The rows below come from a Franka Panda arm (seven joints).
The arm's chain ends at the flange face. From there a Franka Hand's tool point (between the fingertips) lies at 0.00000 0.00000 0.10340 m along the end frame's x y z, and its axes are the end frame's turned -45 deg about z.
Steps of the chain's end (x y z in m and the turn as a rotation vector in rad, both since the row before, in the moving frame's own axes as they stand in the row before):
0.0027 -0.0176 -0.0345 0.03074 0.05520 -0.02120
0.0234 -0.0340 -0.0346 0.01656 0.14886 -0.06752
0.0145 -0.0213 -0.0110 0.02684 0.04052 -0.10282
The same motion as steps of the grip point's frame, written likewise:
0.0207 -0.0088 -0.0347 -0.01730 0.06077 -0.02120
0.0530 0.0017 -0.0358 -0.09355 0.11697 -0.06752
0.0303 -0.0041 -0.0111 -0.00967 0.04763 -0.10282

